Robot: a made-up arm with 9 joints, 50 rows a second.
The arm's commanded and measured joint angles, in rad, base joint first. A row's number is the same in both.
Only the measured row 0 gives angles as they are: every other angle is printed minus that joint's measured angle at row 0.
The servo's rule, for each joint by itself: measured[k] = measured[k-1] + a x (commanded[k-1-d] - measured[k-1]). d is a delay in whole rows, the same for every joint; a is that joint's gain. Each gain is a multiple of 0.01, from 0.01 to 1. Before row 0 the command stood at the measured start. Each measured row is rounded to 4 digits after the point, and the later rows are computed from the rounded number. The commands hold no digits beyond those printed.
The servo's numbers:
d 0
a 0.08 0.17 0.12 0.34 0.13 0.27 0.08 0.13 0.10
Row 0, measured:
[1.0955 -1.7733 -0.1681 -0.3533 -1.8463 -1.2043 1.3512 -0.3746 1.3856]
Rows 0 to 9, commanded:
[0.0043 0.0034 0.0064 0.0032 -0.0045 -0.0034 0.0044 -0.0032 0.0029]
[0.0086 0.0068 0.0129 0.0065 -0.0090 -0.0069 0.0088 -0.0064 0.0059]
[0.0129 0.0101 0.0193 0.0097 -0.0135 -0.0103 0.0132 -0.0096 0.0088]
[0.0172 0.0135 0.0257 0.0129 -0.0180 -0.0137 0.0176 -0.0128 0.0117]
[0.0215 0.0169 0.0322 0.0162 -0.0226 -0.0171 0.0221 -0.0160 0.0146]
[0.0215 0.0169 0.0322 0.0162 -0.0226 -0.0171 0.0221 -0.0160 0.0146]
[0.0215 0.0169 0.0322 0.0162 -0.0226 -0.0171 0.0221 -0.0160 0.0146]
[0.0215 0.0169 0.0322 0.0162 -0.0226 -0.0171 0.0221 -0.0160 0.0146]
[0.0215 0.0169 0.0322 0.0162 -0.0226 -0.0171 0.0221 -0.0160 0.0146]
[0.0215 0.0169 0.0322 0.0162 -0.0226 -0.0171 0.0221 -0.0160 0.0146]
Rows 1 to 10, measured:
[0.0003 0.0006 0.0008 0.0011 -0.0006 -0.0009 0.0004 -0.0004 0.0003]
[0.0010 0.0017 0.0023 0.0029 -0.0017 -0.0025 0.0011 -0.0012 0.0009]
[0.0020 0.0031 0.0043 0.0052 -0.0032 -0.0046 0.0021 -0.0023 0.0017]
[0.0032 0.0049 0.0069 0.0078 -0.0051 -0.0071 0.0033 -0.0037 0.0027]
[0.0047 0.0069 0.0099 0.0107 -0.0074 -0.0098 0.0048 -0.0053 0.0039]
[0.0060 0.0086 0.0126 0.0126 -0.0094 -0.0118 0.0062 -0.0067 0.0050]
[0.0072 0.0100 0.0150 0.0138 -0.0111 -0.0132 0.0075 -0.0079 0.0060]
[0.0083 0.0112 0.0171 0.0146 -0.0126 -0.0143 0.0087 -0.0090 0.0069]
[0.0094 0.0122 0.0189 0.0151 -0.0139 -0.0151 0.0098 -0.0099 0.0077]
[0.0104 0.0130 0.0205 0.0155 -0.0150 -0.0156 0.0108 -0.0107 0.0084]

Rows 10 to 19, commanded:
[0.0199 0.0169 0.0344 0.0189 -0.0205 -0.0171 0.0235 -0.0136 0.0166]
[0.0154 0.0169 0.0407 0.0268 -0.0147 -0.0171 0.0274 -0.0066 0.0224]
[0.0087 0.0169 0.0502 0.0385 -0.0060 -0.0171 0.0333 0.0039 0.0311]
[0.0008 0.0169 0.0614 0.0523 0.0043 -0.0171 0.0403 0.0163 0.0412]
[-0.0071 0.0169 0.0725 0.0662 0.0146 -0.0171 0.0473 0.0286 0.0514]
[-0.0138 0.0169 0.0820 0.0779 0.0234 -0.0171 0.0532 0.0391 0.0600]
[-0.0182 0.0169 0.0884 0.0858 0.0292 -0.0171 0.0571 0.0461 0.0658]
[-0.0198 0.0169 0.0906 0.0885 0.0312 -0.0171 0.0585 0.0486 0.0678]
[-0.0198 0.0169 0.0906 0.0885 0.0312 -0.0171 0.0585 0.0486 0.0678]
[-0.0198 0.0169 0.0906 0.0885 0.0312 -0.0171 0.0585 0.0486 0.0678]
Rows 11 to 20, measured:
[0.0112 0.0137 0.0222 0.0167 -0.0157 -0.0160 0.0118 -0.0111 0.0092]
[0.0115 0.0142 0.0244 0.0201 -0.0156 -0.0163 0.0130 -0.0105 0.0105]
[0.0113 0.0147 0.0275 0.0264 -0.0144 -0.0165 0.0146 -0.0086 0.0126]
[0.0105 0.0151 0.0316 0.0352 -0.0120 -0.0167 0.0167 -0.0054 0.0155]
[0.0091 0.0154 0.0365 0.0457 -0.0085 -0.0168 0.0191 -0.0010 0.0191]
[0.0073 0.0157 0.0420 0.0566 -0.0044 -0.0169 0.0218 0.0042 0.0232]
[0.0053 0.0159 0.0476 0.0665 0.0000 -0.0170 0.0246 0.0096 0.0275]
[0.0033 0.0161 0.0528 0.0740 0.0041 -0.0170 0.0273 0.0147 0.0315]
[0.0015 0.0162 0.0573 0.0789 0.0076 -0.0170 0.0298 0.0191 0.0351]
[-0.0002 0.0163 0.0613 0.0822 0.0107 -0.0170 0.0321 0.0229 0.0384]

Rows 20 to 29, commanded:
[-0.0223 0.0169 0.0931 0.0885 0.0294 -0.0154 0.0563 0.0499 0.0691]
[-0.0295 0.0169 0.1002 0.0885 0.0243 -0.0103 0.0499 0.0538 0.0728]
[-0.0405 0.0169 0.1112 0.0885 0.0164 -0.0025 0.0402 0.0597 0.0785]
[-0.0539 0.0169 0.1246 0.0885 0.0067 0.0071 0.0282 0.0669 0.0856]
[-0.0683 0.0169 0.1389 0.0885 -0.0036 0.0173 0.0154 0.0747 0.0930]
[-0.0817 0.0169 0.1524 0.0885 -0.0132 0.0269 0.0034 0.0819 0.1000]
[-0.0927 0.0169 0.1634 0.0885 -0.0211 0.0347 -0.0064 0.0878 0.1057]
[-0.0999 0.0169 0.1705 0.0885 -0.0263 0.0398 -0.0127 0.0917 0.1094]
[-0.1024 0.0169 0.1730 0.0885 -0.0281 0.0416 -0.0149 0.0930 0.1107]
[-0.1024 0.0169 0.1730 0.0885 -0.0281 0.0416 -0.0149 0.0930 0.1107]
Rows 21 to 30, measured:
[-0.0020 0.0164 0.0651 0.0843 0.0131 -0.0166 0.0340 0.0264 0.0415]
[-0.0042 0.0165 0.0693 0.0857 0.0146 -0.0149 0.0353 0.0300 0.0446]
[-0.0071 0.0166 0.0743 0.0867 0.0148 -0.0116 0.0357 0.0339 0.0480]
[-0.0108 0.0167 0.0803 0.0873 0.0137 -0.0066 0.0351 0.0382 0.0518]
[-0.0154 0.0167 0.0873 0.0877 0.0115 -0.0001 0.0335 0.0429 0.0559]
[-0.0207 0.0167 0.0951 0.0880 0.0083 0.0072 0.0311 0.0480 0.0603]
[-0.0265 0.0167 0.1033 0.0882 0.0045 0.0146 0.0281 0.0532 0.0648]
[-0.0324 0.0167 0.1114 0.0883 0.0005 0.0214 0.0248 0.0582 0.0693]
[-0.0380 0.0167 0.1188 0.0884 -0.0032 0.0269 0.0216 0.0627 0.0734]
[-0.0432 0.0167 0.1253 0.0884 -0.0064 0.0309 0.0187 0.0666 0.0771]

